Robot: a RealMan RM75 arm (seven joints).
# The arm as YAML. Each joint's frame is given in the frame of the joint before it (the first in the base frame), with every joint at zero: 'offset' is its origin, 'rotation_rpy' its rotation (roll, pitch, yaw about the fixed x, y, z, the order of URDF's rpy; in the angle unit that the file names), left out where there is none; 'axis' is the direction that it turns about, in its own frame. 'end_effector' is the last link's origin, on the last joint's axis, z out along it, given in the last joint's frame.
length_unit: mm
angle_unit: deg
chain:
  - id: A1
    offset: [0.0, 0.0, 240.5]
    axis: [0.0, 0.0, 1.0]
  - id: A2
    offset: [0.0, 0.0, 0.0]
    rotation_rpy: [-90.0, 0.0, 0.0]
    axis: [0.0, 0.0, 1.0]
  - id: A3
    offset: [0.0, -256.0, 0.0]
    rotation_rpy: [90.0, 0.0, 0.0]
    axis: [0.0, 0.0, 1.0]
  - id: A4
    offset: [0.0, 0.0, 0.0]
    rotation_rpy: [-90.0, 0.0, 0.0]
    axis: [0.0, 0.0, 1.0]
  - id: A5
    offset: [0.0, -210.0, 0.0]
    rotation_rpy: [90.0, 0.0, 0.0]
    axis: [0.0, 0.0, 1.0]
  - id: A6
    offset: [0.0, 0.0, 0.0]
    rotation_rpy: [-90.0, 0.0, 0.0]
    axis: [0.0, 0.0, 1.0]
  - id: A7
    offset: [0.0, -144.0, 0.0]
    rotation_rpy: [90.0, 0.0, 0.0]
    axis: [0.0, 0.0, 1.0]
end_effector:
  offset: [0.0, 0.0, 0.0]
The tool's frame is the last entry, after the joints.
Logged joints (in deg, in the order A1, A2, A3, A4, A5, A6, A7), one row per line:
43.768 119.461 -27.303 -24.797 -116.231 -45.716 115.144
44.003 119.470 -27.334 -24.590 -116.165 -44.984 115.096
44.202 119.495 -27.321 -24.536 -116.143 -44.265 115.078
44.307 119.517 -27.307 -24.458 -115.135 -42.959 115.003
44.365 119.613 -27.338 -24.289 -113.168 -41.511 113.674
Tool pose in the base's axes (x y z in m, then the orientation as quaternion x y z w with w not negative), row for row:
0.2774 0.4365 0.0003 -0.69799 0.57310 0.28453 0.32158
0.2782 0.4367 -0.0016 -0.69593 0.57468 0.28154 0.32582
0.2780 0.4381 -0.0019 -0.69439 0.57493 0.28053 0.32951
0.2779 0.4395 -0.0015 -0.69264 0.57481 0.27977 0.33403
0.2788 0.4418 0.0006 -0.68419 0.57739 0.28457 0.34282
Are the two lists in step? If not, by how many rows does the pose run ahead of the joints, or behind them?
The pose runs 1 row behind the joints: the pose in row i belongs to the joints in row i - 1.
